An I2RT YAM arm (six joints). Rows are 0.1 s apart.
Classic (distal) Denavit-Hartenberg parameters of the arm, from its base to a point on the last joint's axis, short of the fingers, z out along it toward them. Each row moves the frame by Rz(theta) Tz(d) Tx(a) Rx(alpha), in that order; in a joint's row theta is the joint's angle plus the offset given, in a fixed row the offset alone. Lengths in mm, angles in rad.
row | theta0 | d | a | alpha
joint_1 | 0 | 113.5 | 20 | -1.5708
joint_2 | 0 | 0 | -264 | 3.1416
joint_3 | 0.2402 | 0 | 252.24 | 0
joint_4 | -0.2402 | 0 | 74 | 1.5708
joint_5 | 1.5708 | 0 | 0 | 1.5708
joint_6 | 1.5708 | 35.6 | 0 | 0
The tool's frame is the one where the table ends.
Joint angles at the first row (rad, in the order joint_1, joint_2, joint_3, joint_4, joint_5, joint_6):
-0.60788, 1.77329, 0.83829, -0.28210, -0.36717, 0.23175
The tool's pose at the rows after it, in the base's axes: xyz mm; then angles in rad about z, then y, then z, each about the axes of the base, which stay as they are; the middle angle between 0 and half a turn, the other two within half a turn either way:
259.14 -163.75 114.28 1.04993 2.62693 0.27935
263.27 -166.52 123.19 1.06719 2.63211 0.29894
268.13 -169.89 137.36 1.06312 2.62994 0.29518
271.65 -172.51 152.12 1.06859 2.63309 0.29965
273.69 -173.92 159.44 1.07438 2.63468 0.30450
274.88 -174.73 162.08 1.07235 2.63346 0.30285
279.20 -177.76 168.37 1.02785 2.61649 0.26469
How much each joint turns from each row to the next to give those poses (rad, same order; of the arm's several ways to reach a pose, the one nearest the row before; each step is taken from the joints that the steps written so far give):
0.00001, -0.00038, 0.02173, -0.03278, -0.02442, -0.00038
-0.00001, -0.00307, 0.04235, -0.05688, -0.00266, -0.00421
-0.00001, -0.01333, 0.05076, -0.06105, -0.00039, 0.00037
-0.00036, -0.01374, 0.05186, -0.06977, 0.00077, -0.00035
-0.00001, -0.00383, 0.02860, -0.03549, -0.00039, 0.00037
0.00000, 0.00003, 0.01146, -0.00990, -0.00037, 0.00001
-0.00001, -0.00001, 0.02328, 0.00418, 0.00037, -0.00078

